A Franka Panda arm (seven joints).
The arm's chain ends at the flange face. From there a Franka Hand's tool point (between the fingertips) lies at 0.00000 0.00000 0.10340 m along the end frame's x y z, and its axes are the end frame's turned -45 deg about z.
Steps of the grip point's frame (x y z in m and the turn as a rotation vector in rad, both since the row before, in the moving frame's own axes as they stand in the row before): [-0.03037 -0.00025 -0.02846 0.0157 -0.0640 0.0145]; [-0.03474 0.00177 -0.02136 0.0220 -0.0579 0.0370]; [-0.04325 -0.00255 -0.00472 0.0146 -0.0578 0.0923]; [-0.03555 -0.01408 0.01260 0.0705 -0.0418 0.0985]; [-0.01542 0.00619 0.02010 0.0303 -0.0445 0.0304]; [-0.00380 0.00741 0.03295 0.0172 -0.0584 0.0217]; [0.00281 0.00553 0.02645 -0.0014 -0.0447 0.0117]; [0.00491 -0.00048 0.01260 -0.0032 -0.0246 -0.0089]
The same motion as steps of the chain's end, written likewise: [-0.01580 0.01781 -0.02824 -0.0342 -0.0564 0.0145]; [-0.01743 0.02330 -0.02116 -0.0254 -0.0565 0.0370]; [-0.02696 0.02587 -0.00454 -0.0305 -0.0512 0.0923]; [-0.02701 0.01768 0.01295 0.0203 -0.0794 0.0985]; [-0.00105 0.01433 0.02025 -0.0100 -0.0529 0.0304]; [0.00811 0.00498 0.03314 -0.0291 -0.0535 0.0217]; [0.00908 -0.00143 0.02655 -0.0326 -0.0306 0.0117]; [0.00469 -0.00585 0.01263 -0.0197 -0.0151 -0.0089]
